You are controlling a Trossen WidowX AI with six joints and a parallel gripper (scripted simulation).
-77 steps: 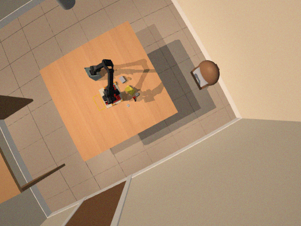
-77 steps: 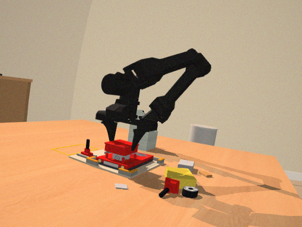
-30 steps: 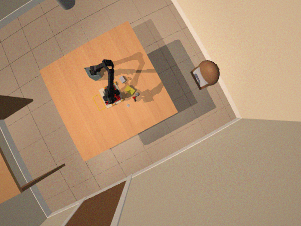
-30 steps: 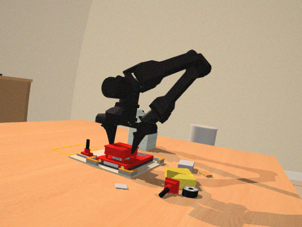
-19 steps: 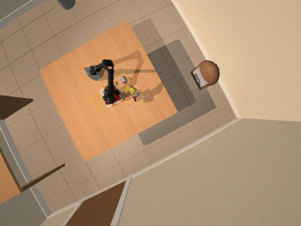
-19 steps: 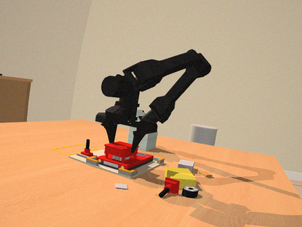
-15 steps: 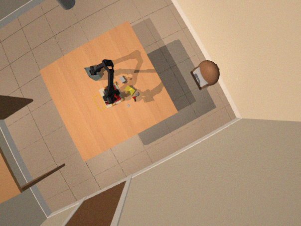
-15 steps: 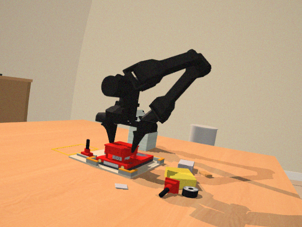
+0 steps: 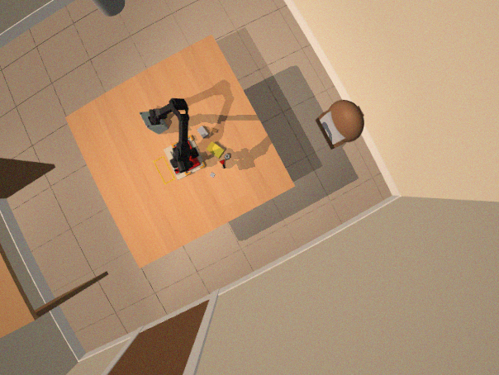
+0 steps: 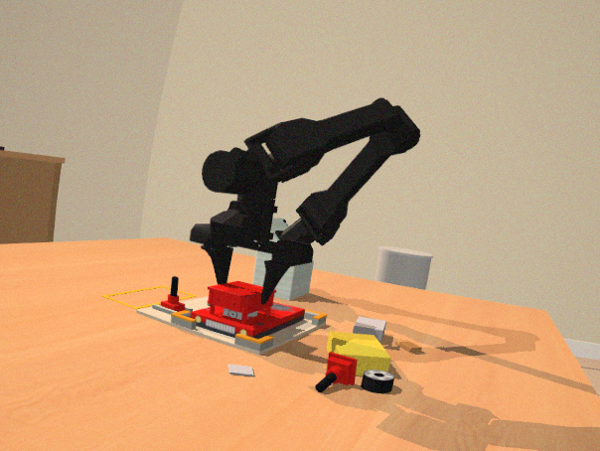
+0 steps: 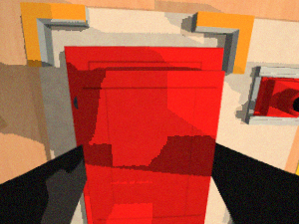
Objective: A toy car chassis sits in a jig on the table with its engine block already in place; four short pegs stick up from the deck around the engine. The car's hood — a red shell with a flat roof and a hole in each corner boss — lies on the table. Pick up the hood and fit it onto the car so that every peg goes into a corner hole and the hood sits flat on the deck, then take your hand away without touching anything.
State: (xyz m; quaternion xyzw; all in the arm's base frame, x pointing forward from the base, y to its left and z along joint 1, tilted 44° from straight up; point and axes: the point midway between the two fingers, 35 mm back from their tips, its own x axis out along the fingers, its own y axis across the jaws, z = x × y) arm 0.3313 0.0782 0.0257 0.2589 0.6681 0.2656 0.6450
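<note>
My gripper tip is now 3 cm above the grey engine block and 1 cm to the right of it. From my gripper tip the other things lie so: grey plate: 17 cm ahead, 9 cm to the left, 5 cm below; then hood: 1 cm above; then pale jig: 4 cm below, 3 cm behind, 2 cm to the right.
</note>
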